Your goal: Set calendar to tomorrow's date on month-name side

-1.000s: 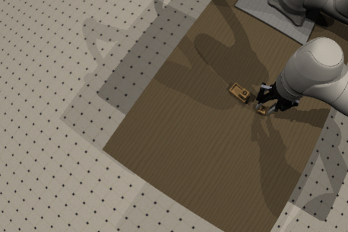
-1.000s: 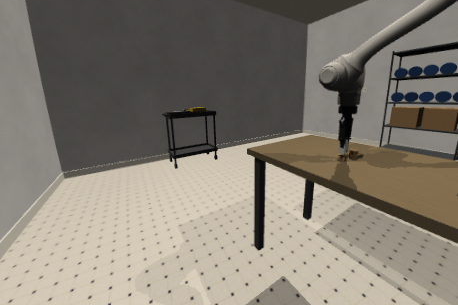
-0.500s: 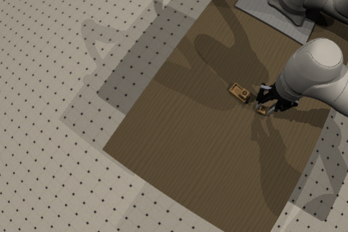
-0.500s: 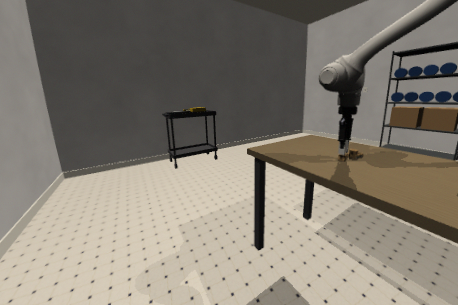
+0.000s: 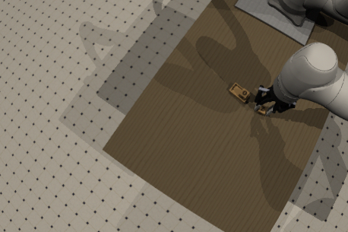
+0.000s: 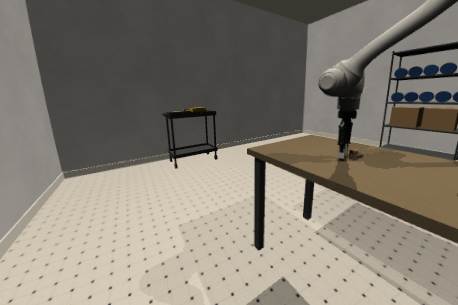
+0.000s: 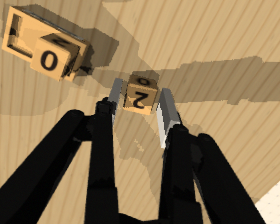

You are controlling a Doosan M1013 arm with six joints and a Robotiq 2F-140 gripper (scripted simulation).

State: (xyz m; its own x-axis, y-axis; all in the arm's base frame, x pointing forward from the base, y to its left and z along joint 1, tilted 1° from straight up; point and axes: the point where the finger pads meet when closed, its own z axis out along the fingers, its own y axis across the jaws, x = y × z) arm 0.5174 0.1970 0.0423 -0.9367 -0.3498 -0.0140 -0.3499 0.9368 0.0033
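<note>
Now: the wooden calendar tray 110 mm to the right of my hand, 40 mm below it and 10 mm ahead of it.
</note>
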